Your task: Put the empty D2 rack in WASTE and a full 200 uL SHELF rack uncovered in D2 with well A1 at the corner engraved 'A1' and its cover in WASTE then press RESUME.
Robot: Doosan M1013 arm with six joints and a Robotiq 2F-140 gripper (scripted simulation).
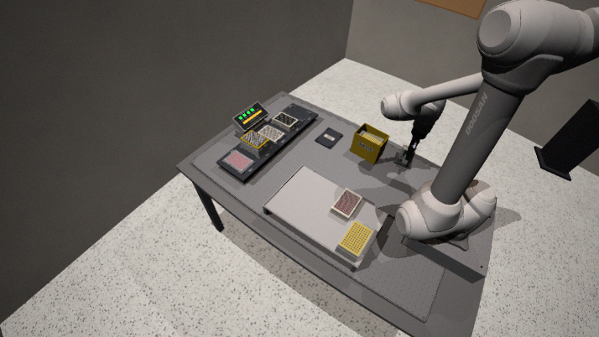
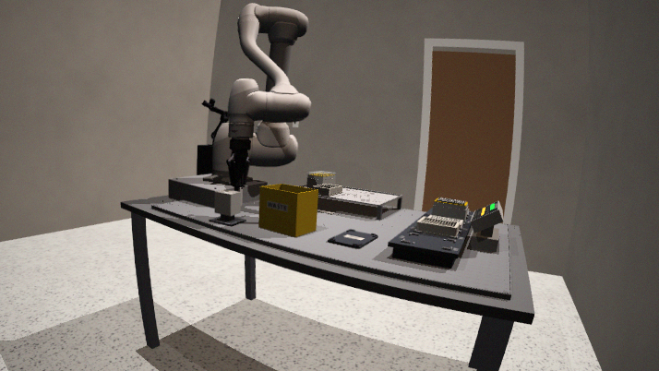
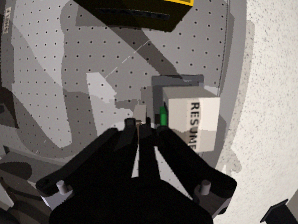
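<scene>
My hand is 4 cm to the left of the resume button box and 1 cm above it. From my hand the other things lie so: red rack: 19 cm ahead, 41 cm to the left, 1 cm below; yellow waste bin: 21 cm ahead, 2 cm to the right, 4 cm below; regrip nest: 43 cm ahead, 1 cm to the right, 8 cm below.
</scene>
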